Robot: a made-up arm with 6 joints.
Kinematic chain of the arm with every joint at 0, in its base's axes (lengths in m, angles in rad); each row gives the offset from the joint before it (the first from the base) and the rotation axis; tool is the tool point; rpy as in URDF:
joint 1: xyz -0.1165 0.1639 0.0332 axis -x
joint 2: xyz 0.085 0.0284 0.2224 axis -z
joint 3: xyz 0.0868 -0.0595 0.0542 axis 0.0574 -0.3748 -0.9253
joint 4: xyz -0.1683 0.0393 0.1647 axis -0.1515 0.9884 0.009
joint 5: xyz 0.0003 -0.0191 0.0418 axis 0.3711 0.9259 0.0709
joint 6: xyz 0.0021 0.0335 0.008 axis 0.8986 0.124 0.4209
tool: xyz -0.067 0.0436 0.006 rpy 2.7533 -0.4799 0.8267
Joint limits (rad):
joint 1: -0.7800..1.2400
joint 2: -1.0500..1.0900
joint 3: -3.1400..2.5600
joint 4: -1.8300..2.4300
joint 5: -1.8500..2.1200
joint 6: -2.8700..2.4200
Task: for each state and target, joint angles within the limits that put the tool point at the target. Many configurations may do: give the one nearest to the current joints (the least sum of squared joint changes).
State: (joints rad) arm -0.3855 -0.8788 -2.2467 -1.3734 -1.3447 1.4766
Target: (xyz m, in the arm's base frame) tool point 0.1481 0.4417 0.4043
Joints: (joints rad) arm 0.2255 -1.0500 -2.5621 -1.3183 -1.4233 1.5757
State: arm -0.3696 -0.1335 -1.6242 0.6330 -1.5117 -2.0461
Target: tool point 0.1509 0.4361 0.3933
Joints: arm 0.5438 -0.4382 -1.9295 0.4363 -1.5733 -2.4778
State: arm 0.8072 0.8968 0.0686 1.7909 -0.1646 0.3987
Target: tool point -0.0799 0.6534 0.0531
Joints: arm 1.2400 0.5299 0.2150 1.3619 -0.7657 0.1168
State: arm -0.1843 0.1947 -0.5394 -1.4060 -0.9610 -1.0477
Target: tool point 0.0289 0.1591 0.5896
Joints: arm 0.1154 -0.1048 -1.1005 -1.6110 -1.4312 -1.3016
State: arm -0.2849 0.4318 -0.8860 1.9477 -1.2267 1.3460
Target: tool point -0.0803 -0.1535 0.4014
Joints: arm -0.6635 0.6396 -0.3301 2.4300 -1.2297 1.8514
